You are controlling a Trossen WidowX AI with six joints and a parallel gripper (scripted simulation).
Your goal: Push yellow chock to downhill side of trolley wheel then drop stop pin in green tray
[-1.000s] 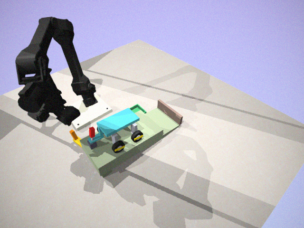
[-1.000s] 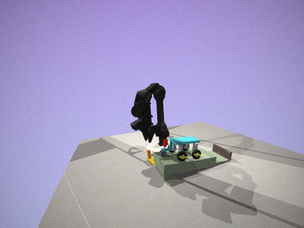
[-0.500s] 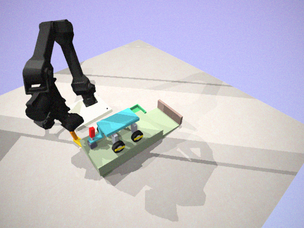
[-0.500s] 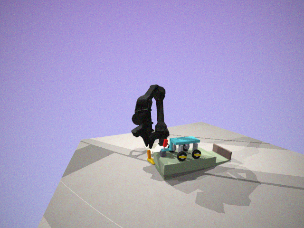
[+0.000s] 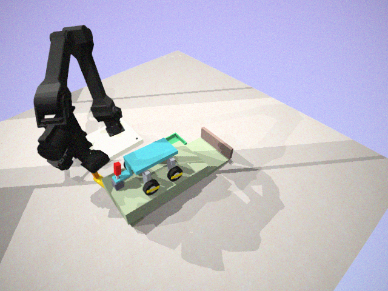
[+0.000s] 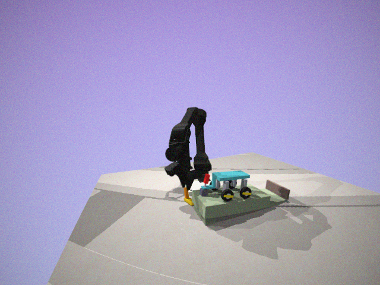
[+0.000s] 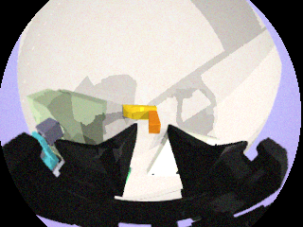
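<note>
Right now the yellow chock is 40 mm below my gripper tip, 20 mm ahead of it and 10 mm to the left of it. Round my gripper tip: red-headed stop pin: 130 mm ahead, 70 mm above, 60 mm to the left; then pale green ramp: 160 mm to the left, 140 mm ahead, 20 mm below; then cyan-topped trolley: 160 mm to the left, 140 mm ahead, 50 mm above.
</note>
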